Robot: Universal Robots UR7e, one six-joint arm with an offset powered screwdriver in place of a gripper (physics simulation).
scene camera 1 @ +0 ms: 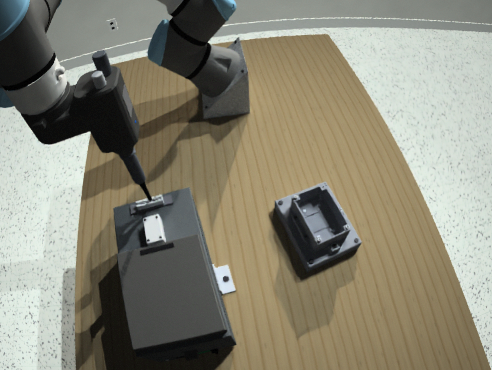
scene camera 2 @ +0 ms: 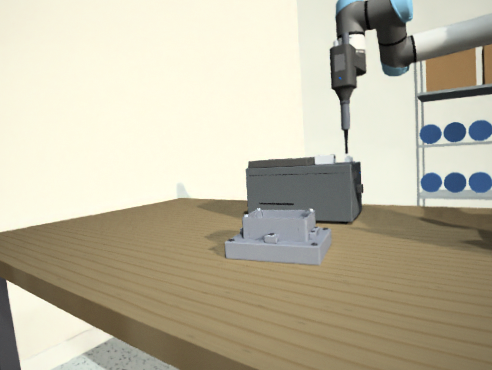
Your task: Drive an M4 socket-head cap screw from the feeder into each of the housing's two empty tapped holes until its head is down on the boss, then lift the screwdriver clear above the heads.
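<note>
The dark screw feeder [scene camera 1: 170, 295] [scene camera 2: 305, 192] stands on the table, with a small light metal pick-up piece [scene camera 1: 156, 201] [scene camera 2: 349, 158] at one end of its top. My screwdriver [scene camera 1: 149, 199] [scene camera 2: 346, 152] points down, its thin bit tip at or just above that piece. Whether a screw sits on the tip is too small to tell. The grey housing [scene camera 1: 346, 246] [scene camera 2: 280, 251] lies apart from the feeder, open side up, with a raised box on a wider base. Small bosses and corner holes show on it; which holes are the empty tapped ones I cannot tell.
A white block [scene camera 1: 154, 230] [scene camera 2: 325, 159] sits on the feeder's top. A white tab [scene camera 1: 228, 287] with a dark spot sticks out at its side. The arm's grey mount [scene camera 1: 237, 95] stands at the table's back. A shelf rack [scene camera 2: 419, 150] stands behind.
</note>
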